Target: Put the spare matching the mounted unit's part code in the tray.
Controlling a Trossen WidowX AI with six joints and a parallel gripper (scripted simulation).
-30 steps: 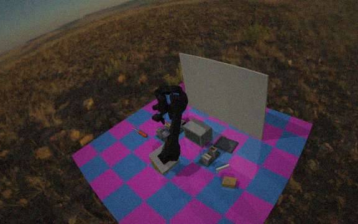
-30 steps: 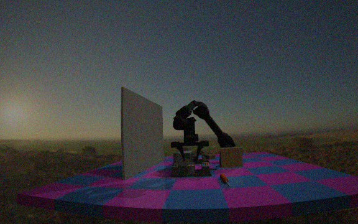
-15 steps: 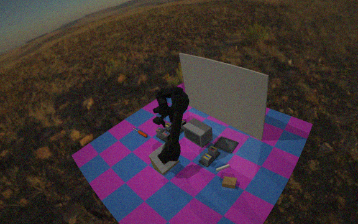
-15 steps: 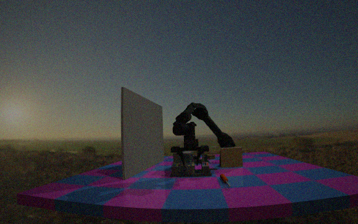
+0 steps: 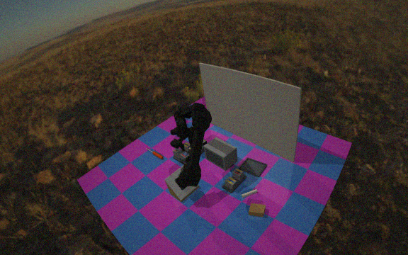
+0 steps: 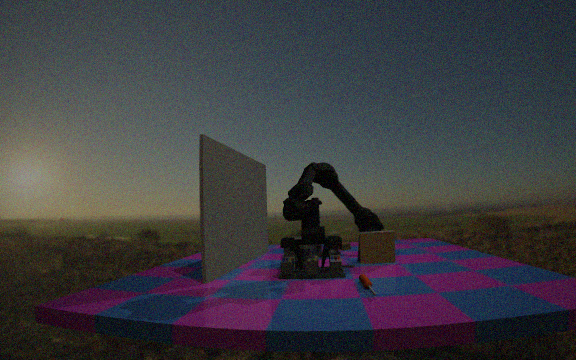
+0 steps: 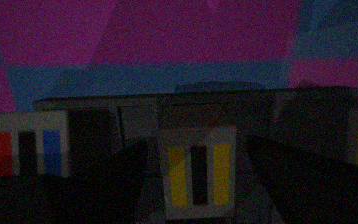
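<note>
Right now the tray is 41 cm to the right of my gripper tip, 10 cm ahead of it and 2 cm below it. Round my gripper tip: mounted unit: 22 cm to the right, 5 cm ahead, 3 cm above; white cable tie bundle: 51 cm to the right, 7 cm behind, 2 cm below; tall grey panel: 29 cm ahead, 25 cm to the right, 20 cm above.
</note>
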